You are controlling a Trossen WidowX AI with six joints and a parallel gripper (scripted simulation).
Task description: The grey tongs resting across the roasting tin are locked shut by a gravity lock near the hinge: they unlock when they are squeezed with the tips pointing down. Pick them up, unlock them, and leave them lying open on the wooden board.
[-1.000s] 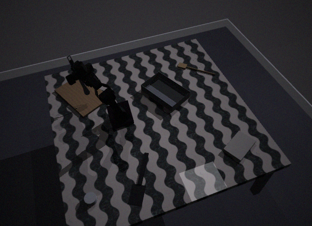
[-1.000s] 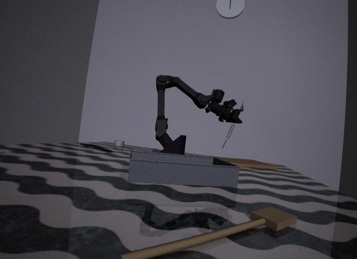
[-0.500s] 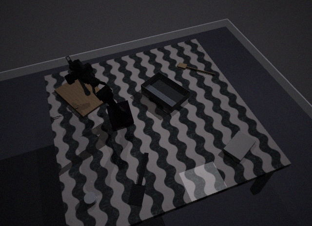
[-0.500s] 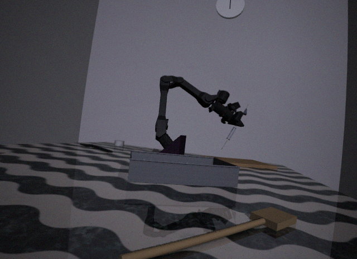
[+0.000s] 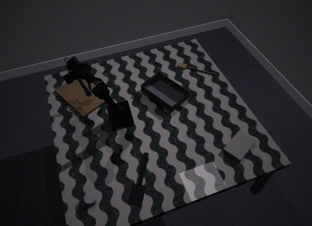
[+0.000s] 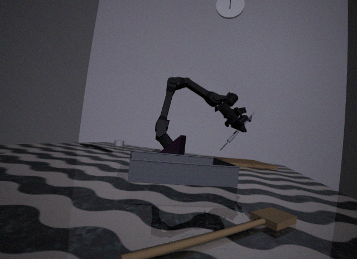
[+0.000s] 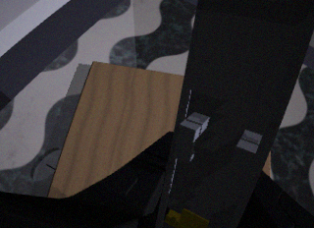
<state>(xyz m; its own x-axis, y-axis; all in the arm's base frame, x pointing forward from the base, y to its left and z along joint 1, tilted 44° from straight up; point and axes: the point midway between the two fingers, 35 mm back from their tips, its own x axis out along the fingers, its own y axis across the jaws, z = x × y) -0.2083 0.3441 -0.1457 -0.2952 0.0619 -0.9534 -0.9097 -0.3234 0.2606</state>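
Now: the yellow lock piece 3 cm to the right of my gripper tip, 2 cm above it and 1 cm ahead of it. Round my gripper tip: grey roasting tin 57 cm ahead, 24 cm to the right, 15 cm below; then wooden board 17 cm below, 3 cm to the right, 1 cm ahead; then dark spatula 81 cm to the right, 20 cm ahead, 18 cm below.
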